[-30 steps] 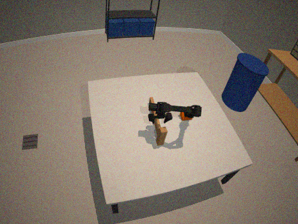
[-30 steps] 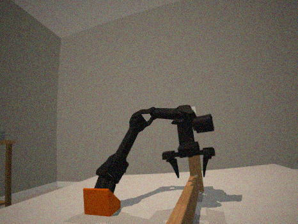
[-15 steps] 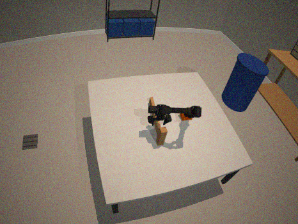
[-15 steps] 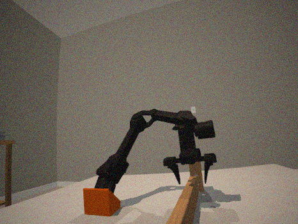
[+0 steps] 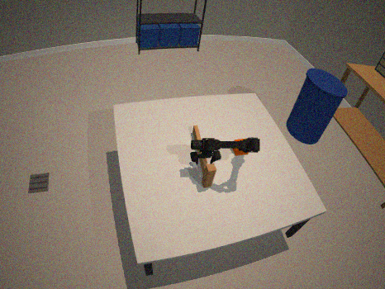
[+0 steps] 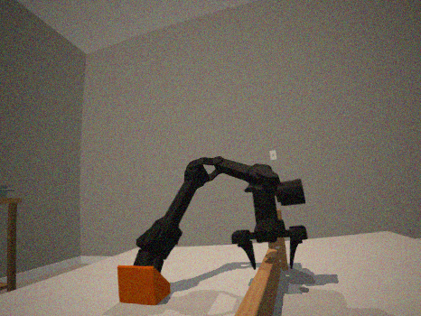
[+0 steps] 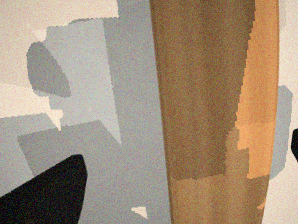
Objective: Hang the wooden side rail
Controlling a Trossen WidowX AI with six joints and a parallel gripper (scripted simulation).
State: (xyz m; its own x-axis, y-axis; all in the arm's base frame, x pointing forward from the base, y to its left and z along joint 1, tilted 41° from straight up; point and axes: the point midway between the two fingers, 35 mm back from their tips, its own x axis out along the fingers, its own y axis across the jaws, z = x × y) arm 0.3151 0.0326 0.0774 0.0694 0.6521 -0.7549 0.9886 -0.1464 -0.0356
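The headboard post lies 130 mm to the left of my gripper tip, 40 mm above it and 20 mm ahead of it.
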